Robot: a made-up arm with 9 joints. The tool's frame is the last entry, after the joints. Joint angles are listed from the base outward.
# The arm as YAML. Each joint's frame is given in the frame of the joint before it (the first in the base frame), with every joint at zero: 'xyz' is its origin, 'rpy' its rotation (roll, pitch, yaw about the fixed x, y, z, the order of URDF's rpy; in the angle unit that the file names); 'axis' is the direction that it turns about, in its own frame. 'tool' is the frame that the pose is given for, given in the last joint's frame.
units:
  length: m
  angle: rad
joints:
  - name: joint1
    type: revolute
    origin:
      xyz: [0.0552, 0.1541, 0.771]
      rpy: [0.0, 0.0, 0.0]
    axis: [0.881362, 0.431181, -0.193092]
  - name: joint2
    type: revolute
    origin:
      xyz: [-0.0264, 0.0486, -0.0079]
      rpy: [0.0, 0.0, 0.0]
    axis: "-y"
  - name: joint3
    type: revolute
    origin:
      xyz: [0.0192, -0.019, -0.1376]
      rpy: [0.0, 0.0, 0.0]
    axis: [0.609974, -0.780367, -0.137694]
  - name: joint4
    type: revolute
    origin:
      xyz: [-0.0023, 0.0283, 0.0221]
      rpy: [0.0, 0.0, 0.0]
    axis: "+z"
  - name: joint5
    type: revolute
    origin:
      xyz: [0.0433, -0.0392, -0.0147]
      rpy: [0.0, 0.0, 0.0]
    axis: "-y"
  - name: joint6
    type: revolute
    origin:
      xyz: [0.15, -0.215, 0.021]
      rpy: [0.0, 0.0, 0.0]
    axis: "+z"
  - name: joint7
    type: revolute
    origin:
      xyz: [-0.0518, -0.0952, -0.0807]
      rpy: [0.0, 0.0, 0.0]
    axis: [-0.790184, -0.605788, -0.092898]
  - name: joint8
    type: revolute
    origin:
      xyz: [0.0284, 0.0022, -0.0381]
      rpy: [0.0, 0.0, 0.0]
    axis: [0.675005, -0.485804, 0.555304]
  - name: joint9
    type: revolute
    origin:
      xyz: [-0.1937, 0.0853, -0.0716]
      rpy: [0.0, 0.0, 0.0]
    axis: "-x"
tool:
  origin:
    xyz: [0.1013, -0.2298, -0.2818]
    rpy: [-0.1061, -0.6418, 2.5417]
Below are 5 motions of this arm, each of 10 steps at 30 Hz.
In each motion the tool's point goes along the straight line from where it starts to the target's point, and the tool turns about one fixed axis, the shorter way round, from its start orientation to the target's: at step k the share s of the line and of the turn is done. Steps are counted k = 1, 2, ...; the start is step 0. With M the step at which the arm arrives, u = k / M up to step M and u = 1 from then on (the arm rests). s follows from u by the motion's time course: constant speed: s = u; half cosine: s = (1 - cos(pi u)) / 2; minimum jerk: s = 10 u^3 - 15 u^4 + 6 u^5.
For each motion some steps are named. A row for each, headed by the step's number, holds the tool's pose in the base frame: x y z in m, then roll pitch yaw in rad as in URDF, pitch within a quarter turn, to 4 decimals.
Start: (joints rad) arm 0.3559 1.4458 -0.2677 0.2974 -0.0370 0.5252 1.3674 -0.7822 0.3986
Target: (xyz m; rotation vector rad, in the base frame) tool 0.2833 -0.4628 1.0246 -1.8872 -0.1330 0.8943
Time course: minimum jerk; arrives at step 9
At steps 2, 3, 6, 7, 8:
2: 0.2259 -0.4830 0.8844 -1.5132 0.5034 0.5938
3: 0.2342 -0.4801 0.9047 -1.5595 0.5105 0.5908
6: 0.2703 -0.4674 0.9928 -1.7630 0.5399 0.5730
7: 0.2786 -0.4645 1.0130 -1.8103 0.5462 0.5679
8: 0.2826 -0.4631 1.0228 -1.8334 0.5492 0.5652

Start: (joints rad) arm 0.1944 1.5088 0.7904 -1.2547 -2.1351 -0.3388 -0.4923 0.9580 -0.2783
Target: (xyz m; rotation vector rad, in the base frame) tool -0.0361 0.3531 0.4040 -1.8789 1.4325 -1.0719
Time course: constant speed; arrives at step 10
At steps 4, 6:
4: -0.0134 0.4500 0.5885 -2.3343 0.2588 -1.5633
6: -0.0210 0.4177 0.5270 -2.2697 0.0846 -1.5142

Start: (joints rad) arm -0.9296 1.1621 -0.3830 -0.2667 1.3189 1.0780 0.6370 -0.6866 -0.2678
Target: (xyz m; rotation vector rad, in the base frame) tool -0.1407 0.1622 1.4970 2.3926 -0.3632 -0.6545
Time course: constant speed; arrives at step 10
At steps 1, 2, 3, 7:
1: -0.1950 0.1162 1.4665 2.6045 0.3575 -0.3911
2: -0.1890 0.1213 1.4699 2.5811 0.3597 -0.3973
3: -0.1829 0.1264 1.4733 2.5577 0.3618 -0.4036
7: -0.1588 0.1469 1.4868 2.4636 0.3688 -0.4294

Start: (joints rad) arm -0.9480 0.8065 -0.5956 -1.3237 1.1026 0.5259 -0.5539 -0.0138 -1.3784
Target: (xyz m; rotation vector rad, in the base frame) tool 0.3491 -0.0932 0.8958 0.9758 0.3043 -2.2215
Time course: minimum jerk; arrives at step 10
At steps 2, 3, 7, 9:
2: 0.3072 -0.1576 0.7797 -0.1764 0.6387 -2.7957
3: 0.3119 -0.1504 0.7927 -0.1545 0.6611 -2.7516
7: 0.3418 -0.1043 0.8757 0.0266 0.7824 -2.4336
9: 0.3487 -0.0938 0.8947 0.0781 0.8034 -2.3517

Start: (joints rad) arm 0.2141 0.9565 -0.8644 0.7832 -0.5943 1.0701 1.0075 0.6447 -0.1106
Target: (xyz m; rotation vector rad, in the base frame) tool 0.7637 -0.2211 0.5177 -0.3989 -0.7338 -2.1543
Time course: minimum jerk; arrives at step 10
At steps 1, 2, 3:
1: 0.6220 0.0593 0.2141 -0.3583 -0.5368 -1.5801
2: 0.6290 0.0454 0.2292 -0.3210 -0.5491 -1.6173
3: 0.6441 0.0156 0.2614 -0.2390 -0.5713 -1.6993

